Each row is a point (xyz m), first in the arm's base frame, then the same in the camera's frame.
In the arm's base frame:
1: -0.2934 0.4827 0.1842
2: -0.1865 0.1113 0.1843
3: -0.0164 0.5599 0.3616
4: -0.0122 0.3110 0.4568
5: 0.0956 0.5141 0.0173
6: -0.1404 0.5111 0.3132
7: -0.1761 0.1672 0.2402
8: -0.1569 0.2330 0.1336
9: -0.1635 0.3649 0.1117
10: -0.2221 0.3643 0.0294
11: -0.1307 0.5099 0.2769
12: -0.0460 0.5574 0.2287
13: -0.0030 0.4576 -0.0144
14: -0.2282 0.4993 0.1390
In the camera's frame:
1: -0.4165 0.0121 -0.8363
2: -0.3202 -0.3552 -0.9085
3: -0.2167 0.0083 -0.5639
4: -0.2483 -0.2559 -0.5486
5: 0.0065 0.0443 -0.8503
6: -0.3170 -0.0119 -0.6620
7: -0.3291 -0.3177 -0.8386
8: -0.2737 -0.2283 -0.9093
9: -0.2709 -0.0955 -0.8931
10: -0.2975 -0.0677 -0.9865
11: -0.2954 -0.0044 -0.6919
12: -0.1988 0.0447 -0.6939
13: -0.0757 0.0094 -0.9274
14: -0.3395 0.0330 -0.8509

